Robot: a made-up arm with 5 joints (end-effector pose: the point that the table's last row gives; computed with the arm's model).
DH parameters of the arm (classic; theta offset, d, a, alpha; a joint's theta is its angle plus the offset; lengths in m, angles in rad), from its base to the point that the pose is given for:
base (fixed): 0 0 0.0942 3.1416
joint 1: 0 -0.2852 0.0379 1.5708
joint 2: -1.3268 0 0.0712 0
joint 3: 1.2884 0 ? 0
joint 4: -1.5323 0.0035 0 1.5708
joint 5: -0.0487 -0.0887 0 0
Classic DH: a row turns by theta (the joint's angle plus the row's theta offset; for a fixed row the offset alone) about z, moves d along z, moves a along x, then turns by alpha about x.
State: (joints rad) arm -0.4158 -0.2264 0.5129 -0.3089 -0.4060
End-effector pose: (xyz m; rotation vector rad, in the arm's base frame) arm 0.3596 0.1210 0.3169 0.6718 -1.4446 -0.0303
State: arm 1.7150 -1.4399 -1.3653 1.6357 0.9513
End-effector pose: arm 0.1200 0.1531 0.4425 -2.6700 -0.7160 -0.2222
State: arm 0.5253 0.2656 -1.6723 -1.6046 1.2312
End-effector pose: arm 0.1010 0.0001 0.5266 1.3007 1.1337 0.4886
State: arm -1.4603 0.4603 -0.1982 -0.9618 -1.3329
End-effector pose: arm 0.1256 0.3151 0.3591 2.2453 -0.3390 0.0416
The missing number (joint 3, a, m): 0.169
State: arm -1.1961 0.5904 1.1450 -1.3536 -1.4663
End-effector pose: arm 0.1465 0.1424 0.1323 1.1659 -0.2549 -0.2803
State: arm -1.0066 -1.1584 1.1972 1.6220 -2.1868
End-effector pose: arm 0.1674 0.1223 0.2402 -0.0959 -0.0048 -1.2280
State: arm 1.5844 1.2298 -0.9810 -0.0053 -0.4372
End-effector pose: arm 0.0928 -0.3601 0.2354 -0.8127 -1.3277 -1.7121
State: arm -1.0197 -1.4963 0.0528 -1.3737 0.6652
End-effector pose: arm 0.0395 -0.0823 0.5041 -0.4115 2.0136 1.0781
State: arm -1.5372 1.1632 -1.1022 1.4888 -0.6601
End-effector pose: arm 0.1001 0.2789 0.2043 0.0194 -0.0093 0.8284
